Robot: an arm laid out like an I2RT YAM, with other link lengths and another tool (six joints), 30 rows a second.
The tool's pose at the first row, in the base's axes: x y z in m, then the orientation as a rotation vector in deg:
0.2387, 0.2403, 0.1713, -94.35, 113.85, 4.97
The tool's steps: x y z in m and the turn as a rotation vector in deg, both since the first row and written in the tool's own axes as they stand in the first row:
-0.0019, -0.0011, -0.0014, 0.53, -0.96, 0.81
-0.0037, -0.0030, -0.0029, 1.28, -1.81, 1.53
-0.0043, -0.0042, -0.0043, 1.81, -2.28, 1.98
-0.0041, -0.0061, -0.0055, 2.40, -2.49, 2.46
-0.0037, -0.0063, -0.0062, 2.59, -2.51, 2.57
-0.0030, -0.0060, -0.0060, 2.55, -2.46, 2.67
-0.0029, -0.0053, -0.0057, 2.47, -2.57, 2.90
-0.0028, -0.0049, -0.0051, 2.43, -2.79, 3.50
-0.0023, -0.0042, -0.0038, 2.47, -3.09, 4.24
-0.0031, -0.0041, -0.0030, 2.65, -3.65, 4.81
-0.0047, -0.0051, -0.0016, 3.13, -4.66, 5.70
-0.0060, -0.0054, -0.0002, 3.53, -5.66, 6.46
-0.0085, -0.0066, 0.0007, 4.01, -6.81, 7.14
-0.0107, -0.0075, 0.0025, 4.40, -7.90, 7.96
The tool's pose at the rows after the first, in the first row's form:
0.2394, 0.2412, 0.1737, -92.89, 113.67, 5.51
0.2408, 0.2417, 0.1763, -91.42, 113.43, 5.70
0.2414, 0.2414, 0.1781, -90.48, 113.30, 5.71
0.2427, 0.2403, 0.1796, -89.58, 113.37, 5.47
0.2426, 0.2396, 0.1800, -89.34, 113.39, 5.33
0.2423, 0.2392, 0.1795, -89.29, 113.52, 5.37
0.2418, 0.2394, 0.1790, -89.07, 113.65, 5.62
0.2416, 0.2396, 0.1783, -88.43, 113.98, 6.05
0.2414, 0.2398, 0.1768, -87.57, 114.33, 6.52
0.2417, 0.2409, 0.1764, -86.71, 114.31, 6.99
0.2433, 0.2426, 0.1762, -85.19, 114.11, 7.63
0.2442, 0.2442, 0.1757, -83.85, 113.83, 8.28
0.2459, 0.2465, 0.1764, -82.50, 113.34, 8.93
0.2476, 0.2489, 0.1762, -81.08, 113.01, 9.67

